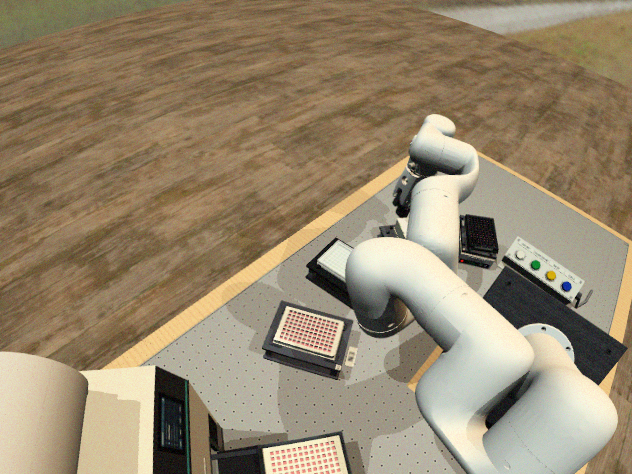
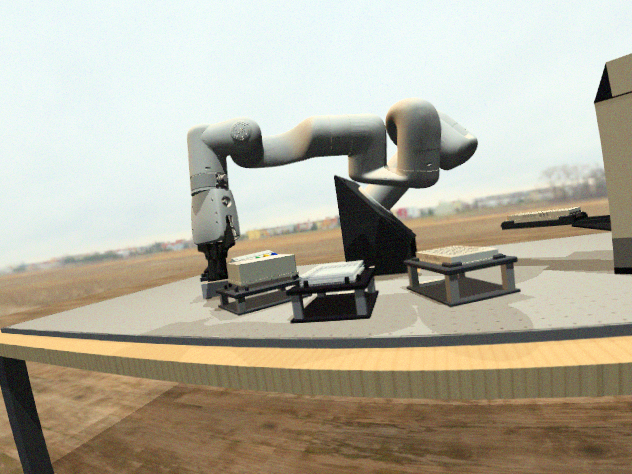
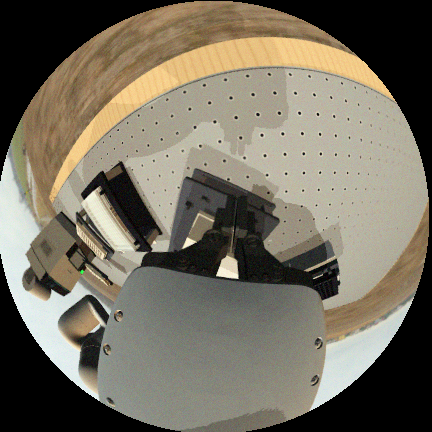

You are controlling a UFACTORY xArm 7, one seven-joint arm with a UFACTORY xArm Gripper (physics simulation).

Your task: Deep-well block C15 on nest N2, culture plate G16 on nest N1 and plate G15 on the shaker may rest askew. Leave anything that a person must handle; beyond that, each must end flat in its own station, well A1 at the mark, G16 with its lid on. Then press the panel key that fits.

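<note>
My gripper is shut and empty, fingers down close beside one end of the cream deep-well block. The block sits on its dark nest; the arm and fingers hide much of it, and I cannot tell if it is quite level. The pale culture plate lies on the neighbouring nest; its lid is hard to make out. A dark plate is on the shaker, which shows a red light. The panel has white, green, yellow and blue keys.
Another nest bears a cream plate with red wells. A similar plate lies on a tray by the large instrument. The arm's black base plate stands beside the panel.
</note>
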